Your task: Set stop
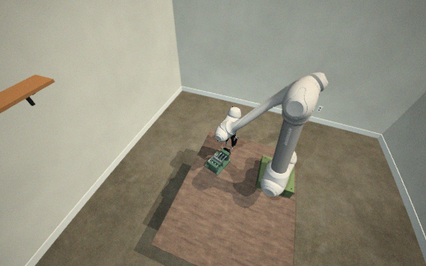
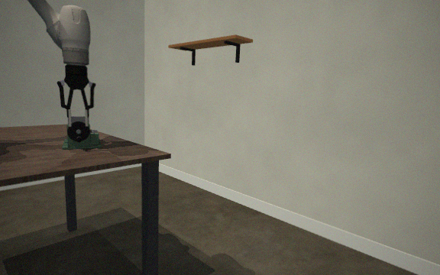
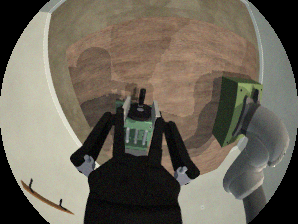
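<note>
My hand is 20 mm to the right of the black handwheel and 80 mm above it.
</note>
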